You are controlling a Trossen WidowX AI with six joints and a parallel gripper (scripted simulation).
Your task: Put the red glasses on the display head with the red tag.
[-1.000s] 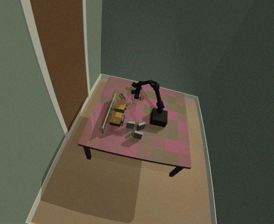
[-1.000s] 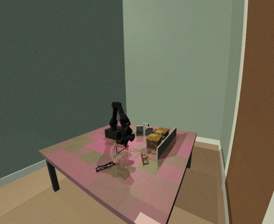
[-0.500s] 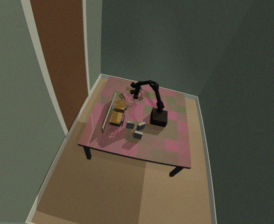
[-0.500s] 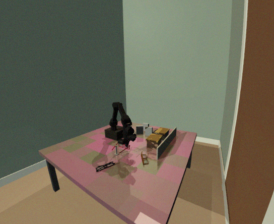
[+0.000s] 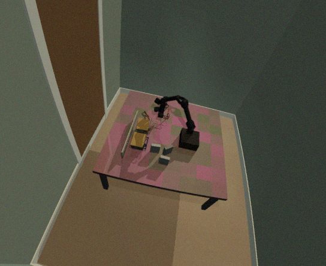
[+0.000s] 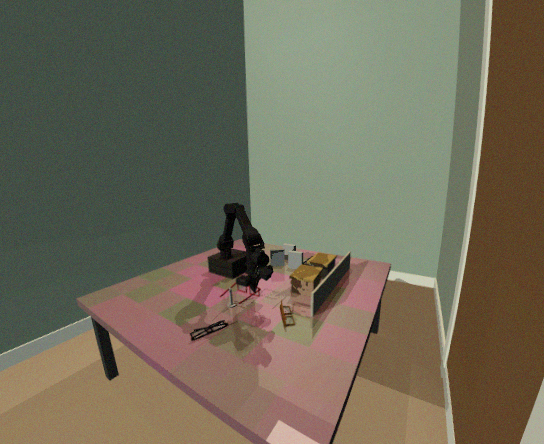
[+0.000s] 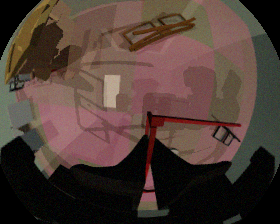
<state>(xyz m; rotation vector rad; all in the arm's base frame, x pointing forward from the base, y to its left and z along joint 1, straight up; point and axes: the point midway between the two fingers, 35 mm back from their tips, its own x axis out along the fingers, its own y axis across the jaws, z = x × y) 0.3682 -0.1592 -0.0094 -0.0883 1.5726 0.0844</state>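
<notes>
The small post is 8 cm to the right of my gripper tip, 8 cm behind it and 4 cm below it. Round my gripper tip: grey backboard (36 cm to the left, 24 cm ahead, 1 cm below); yellow display head (23 cm to the left, 11 cm ahead).
</notes>
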